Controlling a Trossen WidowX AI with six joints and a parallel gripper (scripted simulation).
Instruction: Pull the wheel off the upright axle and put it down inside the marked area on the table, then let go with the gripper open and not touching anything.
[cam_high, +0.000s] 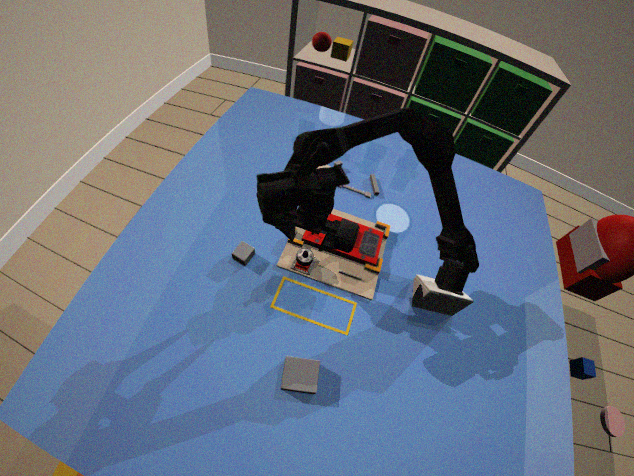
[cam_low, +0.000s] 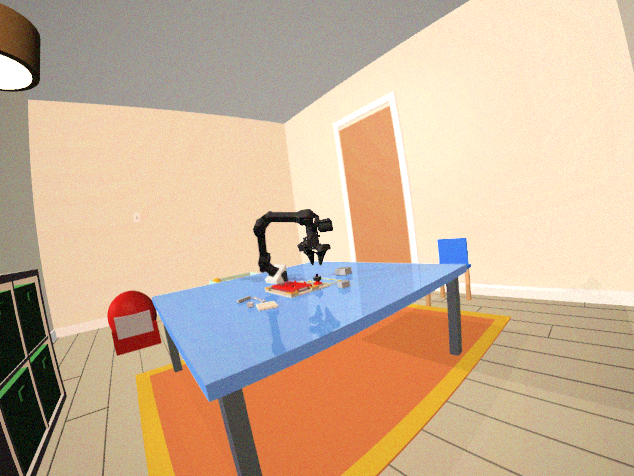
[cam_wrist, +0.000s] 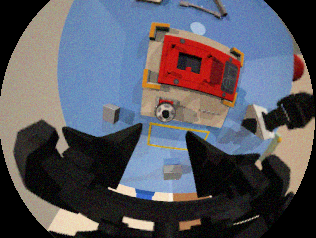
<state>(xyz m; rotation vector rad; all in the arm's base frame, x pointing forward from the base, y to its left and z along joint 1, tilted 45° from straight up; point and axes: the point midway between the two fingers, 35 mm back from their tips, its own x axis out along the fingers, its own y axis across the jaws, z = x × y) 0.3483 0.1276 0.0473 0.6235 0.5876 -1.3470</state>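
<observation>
My gripper tip is now 60 mm above the grey wheel. The rest, counted from my gripper tip: upright axle (10 mm to the right, 70 mm below).
</observation>
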